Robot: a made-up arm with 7 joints.
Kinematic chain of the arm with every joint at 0, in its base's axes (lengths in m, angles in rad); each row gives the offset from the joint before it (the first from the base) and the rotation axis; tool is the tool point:
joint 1: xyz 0 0 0 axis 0 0.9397 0.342
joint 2: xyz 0 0 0 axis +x
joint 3: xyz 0 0 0 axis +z
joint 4: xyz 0.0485 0 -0.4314 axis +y
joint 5: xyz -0.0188 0 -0.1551 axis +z
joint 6: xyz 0 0 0 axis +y
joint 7: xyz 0 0 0 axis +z
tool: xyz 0 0 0
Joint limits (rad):
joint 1: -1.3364..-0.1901
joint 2: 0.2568..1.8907
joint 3: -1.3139..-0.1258
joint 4: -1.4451..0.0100
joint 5: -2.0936..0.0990
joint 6: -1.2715..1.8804
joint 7: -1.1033..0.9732
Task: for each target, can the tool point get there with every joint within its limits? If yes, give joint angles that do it. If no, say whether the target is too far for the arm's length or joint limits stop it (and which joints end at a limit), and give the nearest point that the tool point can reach.
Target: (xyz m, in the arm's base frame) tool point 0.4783 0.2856 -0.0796
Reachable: yes | joints -1.0409 1.0393 -0.9585 -0.9313 -0.8819 0.5652 -0.9305
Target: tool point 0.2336 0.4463 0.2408
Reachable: yes | joints -1.1868 1.6748 -0.3765 -0.9870 -1.1943 1.3412 -0.4801
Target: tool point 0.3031 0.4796 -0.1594
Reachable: yes | joints -0.6325 1.1995 -0.8229 -0.3674 -0.7698 1.3935 -0.4313
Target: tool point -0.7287 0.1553 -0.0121
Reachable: no: too far | nearest point 0.0154 0.5644 0.1606 | short by 0.867 m
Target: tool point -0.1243 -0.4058 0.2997
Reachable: no: joint limits stop it (at a limit: joint 1, joint 2, joint 4) | nearest point 0.4802 -0.1722 -0.0124 | short by 0.719 m
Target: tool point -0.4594 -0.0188 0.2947
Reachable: no: joint limits stop it (at a limit: joint 1, joint 2, joint 3, joint 4) | nearest point 0.0838 0.3774 0.3332 | short by 0.673 m
